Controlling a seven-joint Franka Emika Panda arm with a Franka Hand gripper.
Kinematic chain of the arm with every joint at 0, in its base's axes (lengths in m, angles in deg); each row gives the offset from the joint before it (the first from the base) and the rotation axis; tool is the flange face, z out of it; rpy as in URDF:
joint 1: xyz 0 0 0.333 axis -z
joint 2: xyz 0 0 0 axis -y
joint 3: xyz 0 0 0.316 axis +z
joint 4: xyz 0.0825 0 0 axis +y
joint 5: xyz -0.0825 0 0.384 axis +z
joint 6: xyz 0 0 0 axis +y
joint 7: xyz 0.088 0 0 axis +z
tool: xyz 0 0 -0.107 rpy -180 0 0
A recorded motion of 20 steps. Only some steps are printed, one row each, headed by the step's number.
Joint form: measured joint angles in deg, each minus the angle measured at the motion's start. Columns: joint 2, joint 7, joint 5, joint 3, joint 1, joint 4, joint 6.
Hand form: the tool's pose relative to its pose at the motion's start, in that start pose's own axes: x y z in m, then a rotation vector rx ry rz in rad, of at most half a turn. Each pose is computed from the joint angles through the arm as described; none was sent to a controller.
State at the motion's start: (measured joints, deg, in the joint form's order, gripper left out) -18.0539 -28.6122 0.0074 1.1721 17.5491 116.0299 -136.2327
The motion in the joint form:
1: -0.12 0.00 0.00 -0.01 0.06 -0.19 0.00
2: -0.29 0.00 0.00 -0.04 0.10 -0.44 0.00
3: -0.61 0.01 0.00 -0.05 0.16 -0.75 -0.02
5: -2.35 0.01 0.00 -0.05 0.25 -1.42 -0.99
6: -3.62 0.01 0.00 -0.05 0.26 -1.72 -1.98
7: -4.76 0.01 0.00 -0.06 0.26 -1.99 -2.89
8: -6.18 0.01 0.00 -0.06 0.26 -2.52 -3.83
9: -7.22 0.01 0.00 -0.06 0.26 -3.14 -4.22
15: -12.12 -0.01 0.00 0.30 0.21 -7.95 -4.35
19: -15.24 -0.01 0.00 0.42 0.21 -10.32 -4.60
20: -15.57 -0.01 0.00 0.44 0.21 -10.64 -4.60
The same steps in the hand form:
1: 0.0012 0.0002 -0.0001 0.0005 0.0011 0.0012
2: 0.0026 0.0002 -0.0001 0.0011 0.0024 0.0024
3: 0.0043 0.0002 0.0009 0.0012 0.0026 0.0035
5: 0.0080 -0.0006 0.0130 0.0008 0.0008 0.0053
6: 0.0098 -0.0014 0.0228 0.0013 0.0009 0.0056
7: 0.0112 -0.0020 0.0317 0.0019 0.0014 0.0060
8: 0.0135 -0.0031 0.0417 0.0027 0.0020 0.0062
9: 0.0159 -0.0043 0.0479 0.0027 0.0014 0.0063
15: 0.0312 -0.0171 0.0679 0.0073 -0.0003 0.0013
19: 0.0374 -0.0217 0.0860 0.0052 -0.0091 0.0004
20: 0.0383 -0.0224 0.0875 0.0054 -0.0094 0.0002

